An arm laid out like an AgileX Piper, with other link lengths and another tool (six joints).
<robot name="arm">
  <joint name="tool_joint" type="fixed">
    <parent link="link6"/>
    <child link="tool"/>
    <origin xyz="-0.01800 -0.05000 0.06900" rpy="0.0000 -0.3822 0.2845"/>
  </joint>
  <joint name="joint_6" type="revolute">
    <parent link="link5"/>
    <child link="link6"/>
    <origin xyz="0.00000 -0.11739 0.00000" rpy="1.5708 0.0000 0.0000"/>
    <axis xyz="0 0 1"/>
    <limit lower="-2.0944" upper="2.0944"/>
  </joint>
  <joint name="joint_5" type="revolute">
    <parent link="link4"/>
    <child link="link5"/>
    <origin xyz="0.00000 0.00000 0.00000" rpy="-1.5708 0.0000 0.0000"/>
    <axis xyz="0 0 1"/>
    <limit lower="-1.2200" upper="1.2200"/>
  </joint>
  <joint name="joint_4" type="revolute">
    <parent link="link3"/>
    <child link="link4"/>
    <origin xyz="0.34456 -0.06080 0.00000" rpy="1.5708 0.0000 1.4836"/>
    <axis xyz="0 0 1"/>
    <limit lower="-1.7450" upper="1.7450"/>
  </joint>
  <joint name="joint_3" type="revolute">
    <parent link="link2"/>
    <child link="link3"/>
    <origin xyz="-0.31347 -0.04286 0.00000" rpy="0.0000 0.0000 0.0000"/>
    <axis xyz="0 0 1"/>
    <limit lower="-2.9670" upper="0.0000"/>
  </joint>
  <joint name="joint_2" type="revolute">
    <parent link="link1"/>
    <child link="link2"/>
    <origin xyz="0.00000 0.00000 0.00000" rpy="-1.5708 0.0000 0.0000"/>
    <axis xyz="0 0 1"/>
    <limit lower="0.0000" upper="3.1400"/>
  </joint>
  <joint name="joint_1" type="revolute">
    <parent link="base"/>
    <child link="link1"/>
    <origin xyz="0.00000 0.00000 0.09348" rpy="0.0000 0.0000 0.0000"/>
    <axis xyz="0 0 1"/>
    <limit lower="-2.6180" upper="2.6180"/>
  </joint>
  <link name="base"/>
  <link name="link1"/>
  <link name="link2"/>
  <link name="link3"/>
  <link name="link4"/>
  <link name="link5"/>
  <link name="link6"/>
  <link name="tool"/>
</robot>
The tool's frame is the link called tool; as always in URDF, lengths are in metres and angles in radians.
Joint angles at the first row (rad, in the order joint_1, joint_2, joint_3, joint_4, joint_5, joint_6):
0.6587 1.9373 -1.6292 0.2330 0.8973 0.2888
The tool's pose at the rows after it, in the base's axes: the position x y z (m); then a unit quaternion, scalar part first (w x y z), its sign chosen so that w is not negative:
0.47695 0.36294 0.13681 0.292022 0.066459 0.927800 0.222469
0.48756 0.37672 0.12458 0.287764 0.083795 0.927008 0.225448
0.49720 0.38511 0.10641 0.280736 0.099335 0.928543 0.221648
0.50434 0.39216 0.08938 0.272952 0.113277 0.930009 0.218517
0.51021 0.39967 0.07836 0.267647 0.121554 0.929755 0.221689
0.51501 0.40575 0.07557 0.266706 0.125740 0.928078 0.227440
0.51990 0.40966 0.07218 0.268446 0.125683 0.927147 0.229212
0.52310 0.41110 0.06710 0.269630 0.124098 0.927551 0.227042
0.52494 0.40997 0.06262 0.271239 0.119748 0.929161 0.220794
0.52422 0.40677 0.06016 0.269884 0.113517 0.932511 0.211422
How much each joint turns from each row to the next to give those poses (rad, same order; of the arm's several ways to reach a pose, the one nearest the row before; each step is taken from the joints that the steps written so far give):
0.0137 0.0662 -0.0611 0.0362 -0.0126 0.0243
0.0049 0.0669 -0.0673 0.0067 -0.0060 0.0352
0.0000 0.0658 -0.0547 0.0017 -0.0024 0.0307
0.0001 0.0574 -0.0471 0.0047 -0.0004 0.0260
-0.0001 0.0444 -0.0420 0.0138 -0.0018 0.0087
0.0001 0.0265 -0.0349 0.0109 0.0000 0.0023
0.0000 0.0239 -0.0292 -0.0001 0.0000 0.0000
-0.0001 0.0184 -0.0166 -0.0057 0.0000 0.0000
0.0001 0.0110 -0.0071 -0.0139 0.0037 0.0000
-0.0001 0.0023 0.0000 -0.0162 0.0150 0.0000

